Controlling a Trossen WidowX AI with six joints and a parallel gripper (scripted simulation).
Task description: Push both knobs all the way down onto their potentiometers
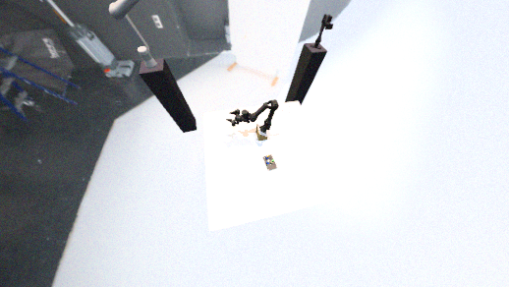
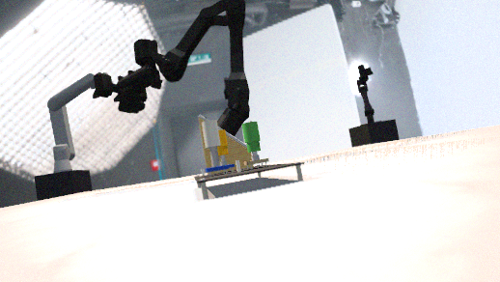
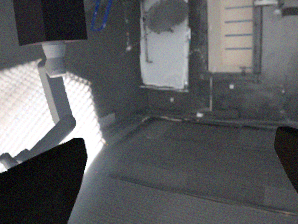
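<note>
Now: gripper tip 430 mm short of the yellow knob, 310 mm to the right of it and 220 mm above it. Also, from my gripper tip: green knob: 490 mm ahead, 340 mm to the left, 220 mm below.
</note>
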